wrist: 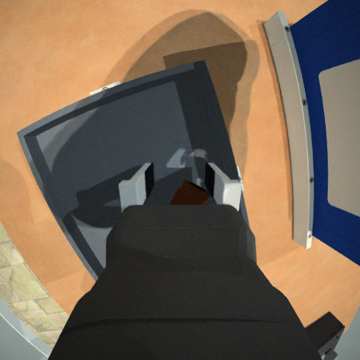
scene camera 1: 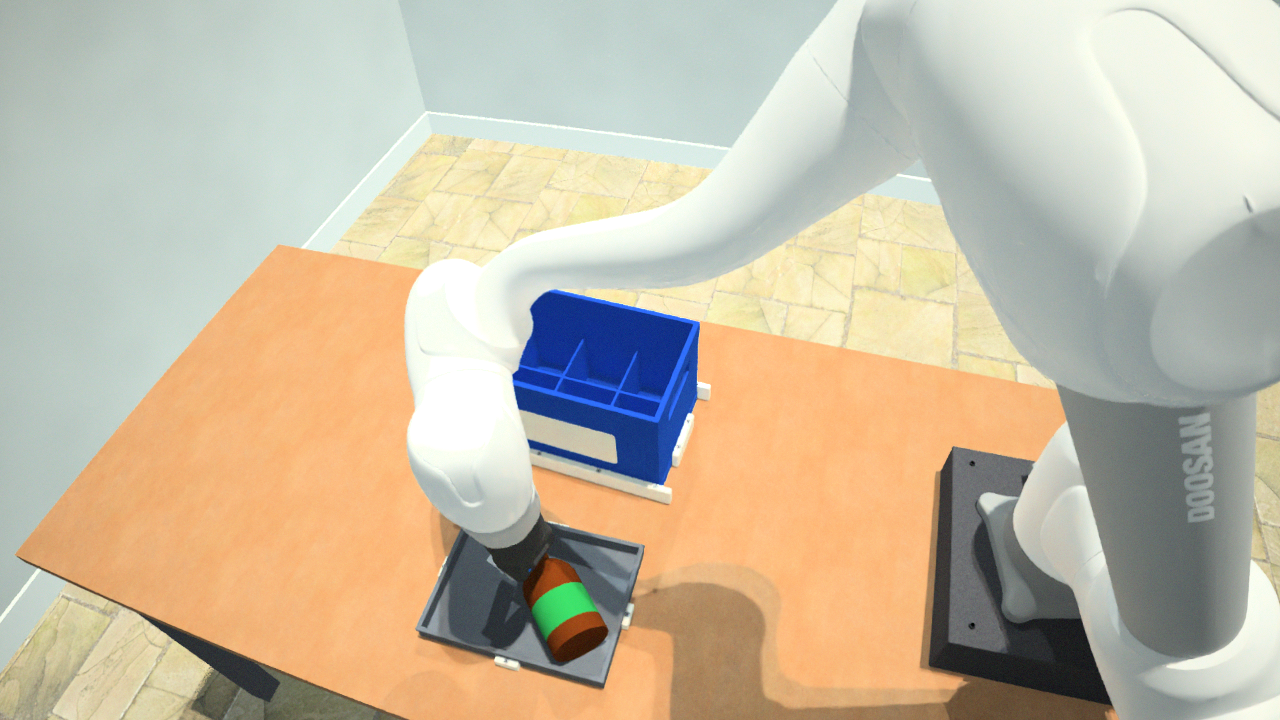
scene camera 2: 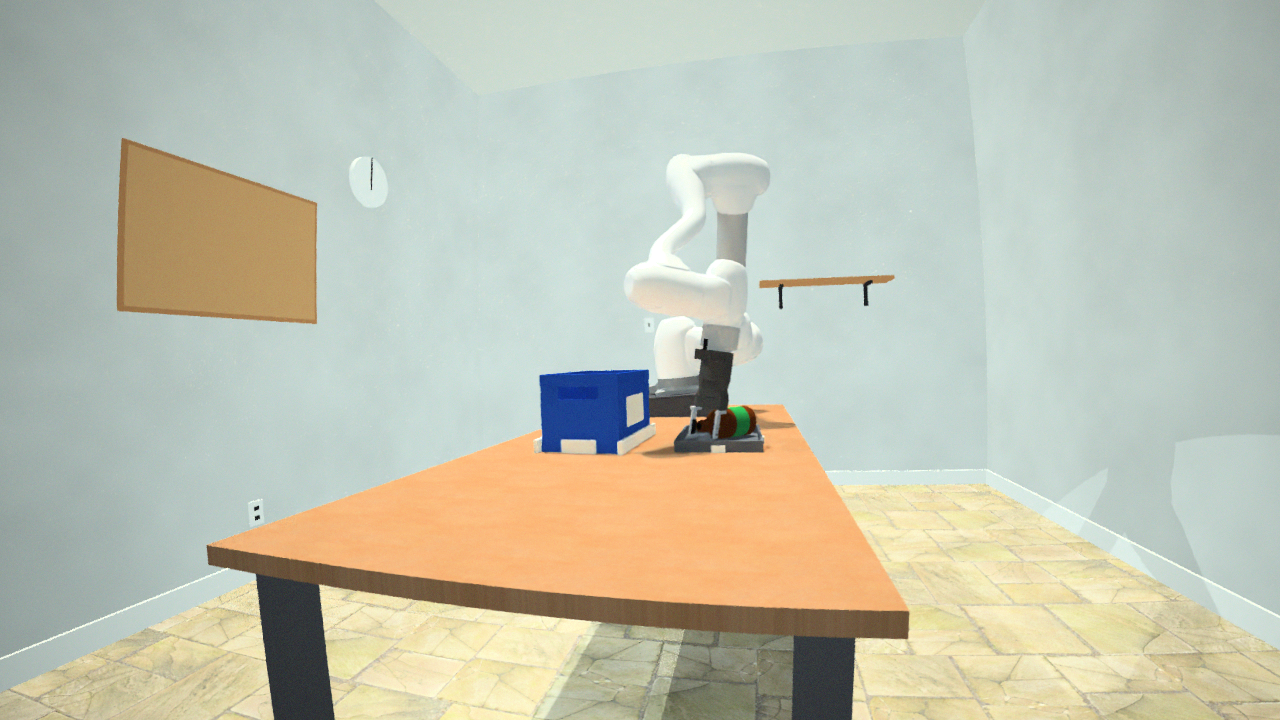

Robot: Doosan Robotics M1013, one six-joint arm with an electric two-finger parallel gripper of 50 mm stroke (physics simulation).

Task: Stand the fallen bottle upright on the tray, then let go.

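Frame: origin at the arm's base, x ahead, y left, z up, level; metres.
Seen in the pictures: gripper, between the fingertips: (scene camera 2: 702, 435); arm's base, origin of its link: (scene camera 1: 1057, 557) (scene camera 2: 679, 391).
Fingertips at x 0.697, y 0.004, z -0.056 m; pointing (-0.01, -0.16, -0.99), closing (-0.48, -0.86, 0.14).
Observation:
Pixels of each thing's top centre, then the offset from my fingertips to it.
- brown bottle, centre of its top: (scene camera 1: 550, 580) (scene camera 2: 722, 408) dx -0.057, dy +0.057, dz +0.058 m
- dark grey tray, centre of its top: (scene camera 1: 531, 586) (scene camera 2: 720, 431) dx -0.023, dy +0.044, dz +0.005 m
- blue divided crate, centre of its top: (scene camera 1: 585, 346) (scene camera 2: 598, 372) dx -0.070, dy -0.246, dz +0.154 m
The brown bottle (scene camera 1: 565, 608) (scene camera 2: 739, 420) (wrist: 190, 194) with a green label lies on its side on the dark grey tray (scene camera 1: 465, 595) (scene camera 2: 742, 444) (wrist: 120, 120). In scene camera 1 its base points to the lower right and its neck runs up under my gripper. My gripper (scene camera 2: 705, 425) (wrist: 179, 173) is open, low over the tray, with its fingers pointing down around the neck end. In the wrist view the neck end shows between the fingers, nearer the right one. The gripper body hides the rest of the bottle there, and the fingers are hidden in scene camera 1.
A blue divided crate (scene camera 1: 595, 438) (scene camera 2: 580, 416) (wrist: 345, 240) stands beside the tray, with white locating strips (scene camera 1: 617, 480) (wrist: 295, 130) along its base. Small white blocks (scene camera 1: 506, 662) (wrist: 105, 89) sit at the tray's edges. The robot's dark base plate (scene camera 1: 957, 537) is to the right in scene camera 1.

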